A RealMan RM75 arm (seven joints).
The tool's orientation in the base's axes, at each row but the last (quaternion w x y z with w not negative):
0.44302 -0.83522 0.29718 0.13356
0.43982 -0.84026 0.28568 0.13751
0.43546 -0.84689 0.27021 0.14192
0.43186 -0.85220 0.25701 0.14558
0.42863 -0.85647 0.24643 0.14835
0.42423 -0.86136 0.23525 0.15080
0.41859 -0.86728 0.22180 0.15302
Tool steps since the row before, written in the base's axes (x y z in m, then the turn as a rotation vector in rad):
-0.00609 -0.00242 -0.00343 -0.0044 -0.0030 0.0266
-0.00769 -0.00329 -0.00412 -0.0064 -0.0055 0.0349
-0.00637 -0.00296 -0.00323 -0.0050 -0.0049 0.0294
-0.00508 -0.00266 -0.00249 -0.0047 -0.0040 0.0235
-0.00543 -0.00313 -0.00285 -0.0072 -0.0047 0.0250
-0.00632 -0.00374 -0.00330 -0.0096 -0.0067 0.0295
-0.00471 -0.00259 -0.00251 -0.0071 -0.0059 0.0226
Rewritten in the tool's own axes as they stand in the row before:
-0.00221 0.00705 -0.00027 -0.0153 -0.0136 -0.0178
-0.00298 0.00882 -0.00048 -0.0200 -0.0167 -0.0247
-0.00266 0.00724 -0.00050 -0.0164 -0.0142 -0.0210
-0.00219 0.00583 -0.00057 -0.0137 -0.0109 -0.0169
-0.00228 0.00647 -0.00062 -0.0163 -0.0102 -0.0182
-0.00278 0.00753 -0.00066 -0.0198 -0.0108 -0.0223
-0.00223 0.00550 -0.00017 -0.0147 -0.0080 -0.0177

